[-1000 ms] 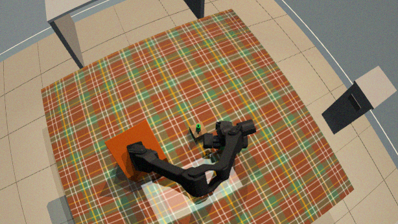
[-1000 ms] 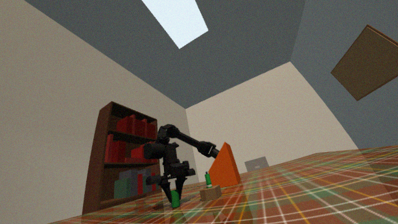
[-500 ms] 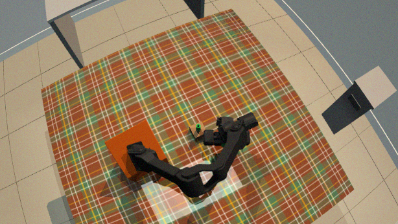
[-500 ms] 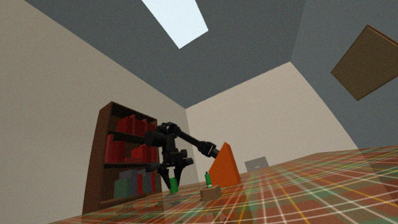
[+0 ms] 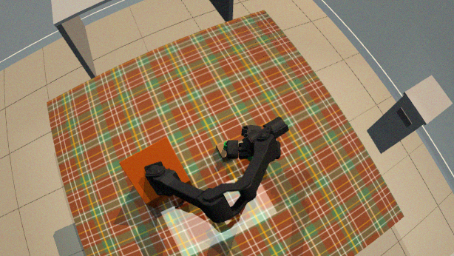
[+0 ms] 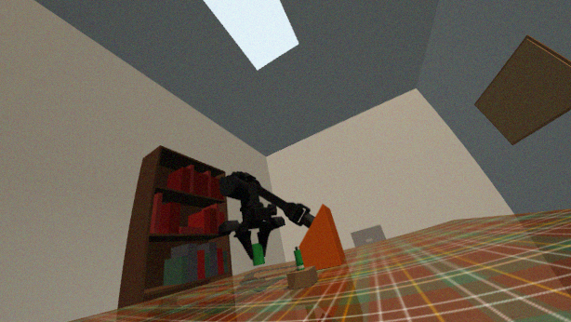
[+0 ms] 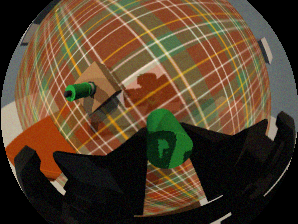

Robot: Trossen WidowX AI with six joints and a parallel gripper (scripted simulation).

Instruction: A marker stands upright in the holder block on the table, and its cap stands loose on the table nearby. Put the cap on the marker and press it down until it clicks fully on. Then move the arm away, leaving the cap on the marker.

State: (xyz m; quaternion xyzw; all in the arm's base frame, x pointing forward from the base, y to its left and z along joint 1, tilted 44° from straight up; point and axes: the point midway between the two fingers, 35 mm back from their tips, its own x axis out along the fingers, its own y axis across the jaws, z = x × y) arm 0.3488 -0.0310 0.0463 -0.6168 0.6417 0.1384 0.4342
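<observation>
Now: gripper tip 7 cm past the brown holder block, 8 cm to the right of it and 7 cm above it. Also, from my gripper tip: green cap 1 cm above.
</observation>
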